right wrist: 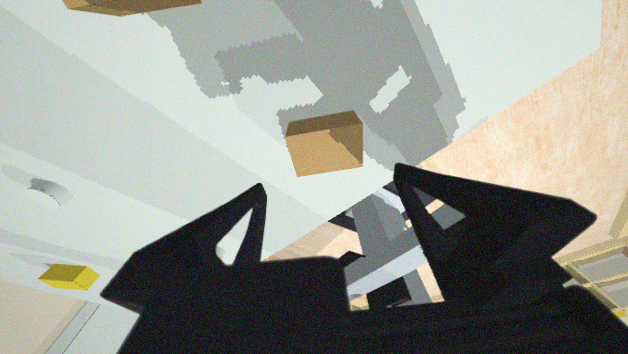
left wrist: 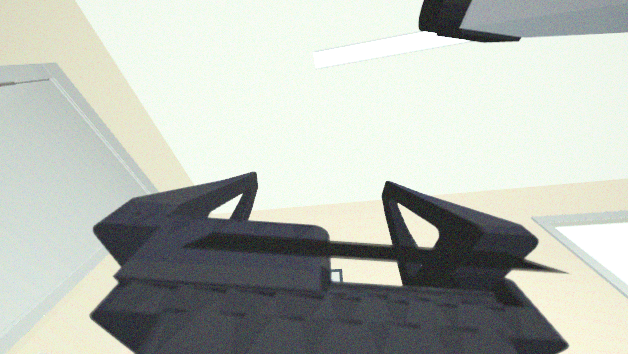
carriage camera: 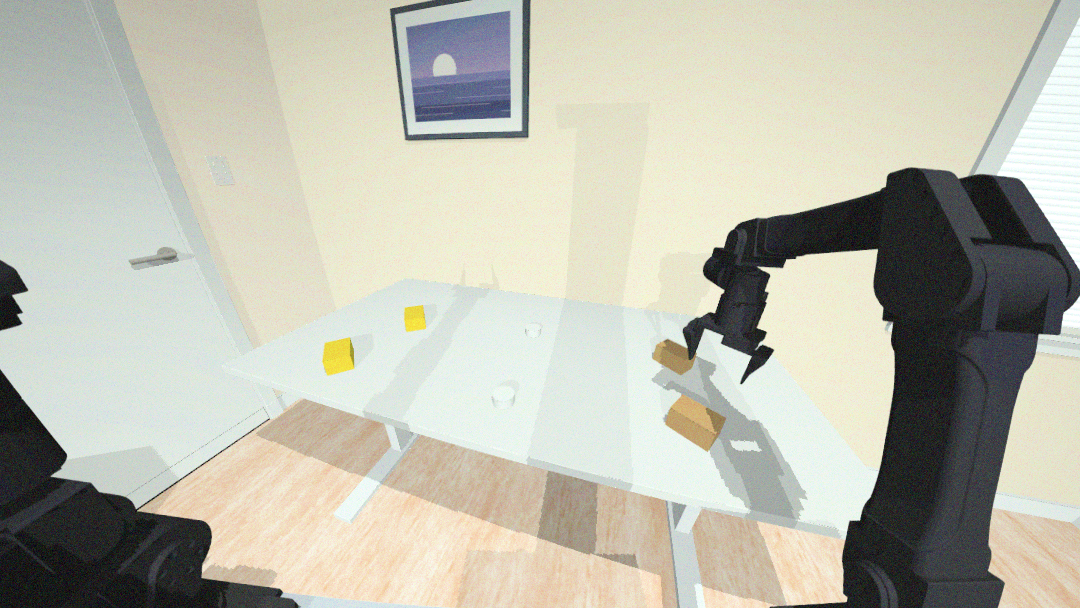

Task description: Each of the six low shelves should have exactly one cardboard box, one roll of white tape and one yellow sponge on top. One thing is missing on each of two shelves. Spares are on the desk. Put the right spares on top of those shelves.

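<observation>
The white desk holds two yellow sponges, two rolls of white tape and two cardboard boxes, a far one and a near one. My right gripper is open and empty and hovers above the boxes. In the right wrist view my right gripper has one box on the desk just past its fingertips. The other box is at the top edge. My left gripper is open and empty and points at the ceiling.
A grey door is at the left, a framed picture on the back wall, a window at the right. My left arm is folded low at the left. Wooden shelves show on the floor.
</observation>
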